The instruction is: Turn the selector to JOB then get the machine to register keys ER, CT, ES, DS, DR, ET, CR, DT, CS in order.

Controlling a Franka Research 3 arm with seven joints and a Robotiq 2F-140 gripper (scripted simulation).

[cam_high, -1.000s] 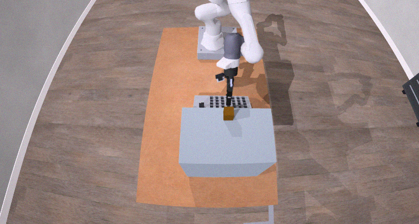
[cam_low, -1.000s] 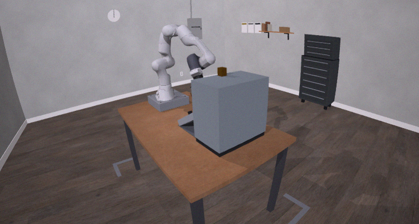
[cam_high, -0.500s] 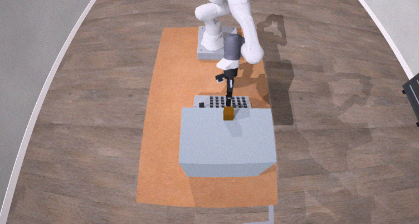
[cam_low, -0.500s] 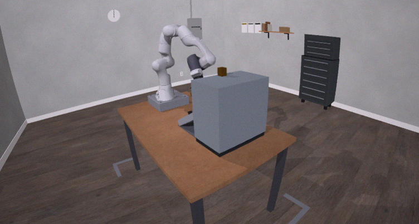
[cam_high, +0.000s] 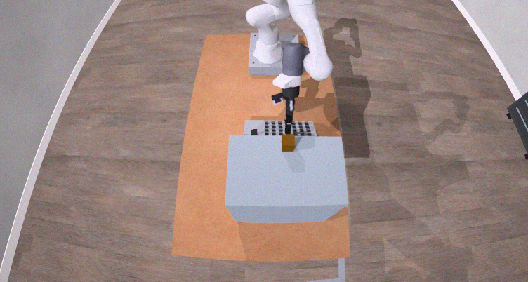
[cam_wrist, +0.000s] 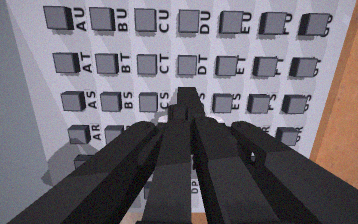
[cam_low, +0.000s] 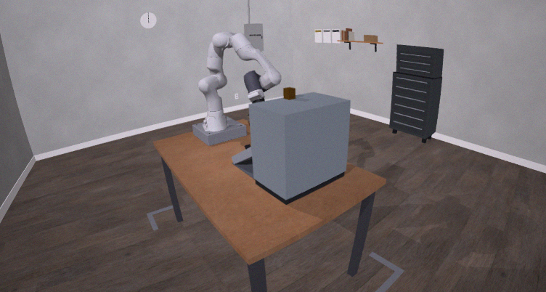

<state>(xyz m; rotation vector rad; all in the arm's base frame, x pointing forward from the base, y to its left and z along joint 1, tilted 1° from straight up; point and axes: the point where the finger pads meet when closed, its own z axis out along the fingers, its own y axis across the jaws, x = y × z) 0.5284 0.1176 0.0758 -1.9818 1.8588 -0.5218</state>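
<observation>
Now: hand 50 mm above the key, 30 mm to the left of it and 10 mm past it. The rest, counted from my hand: selector knob: 160 mm to the right, 30 mm ahead, 20 mm below; keypad: 70 mm below, 50 mm ahead, 40 mm to the right.
</observation>
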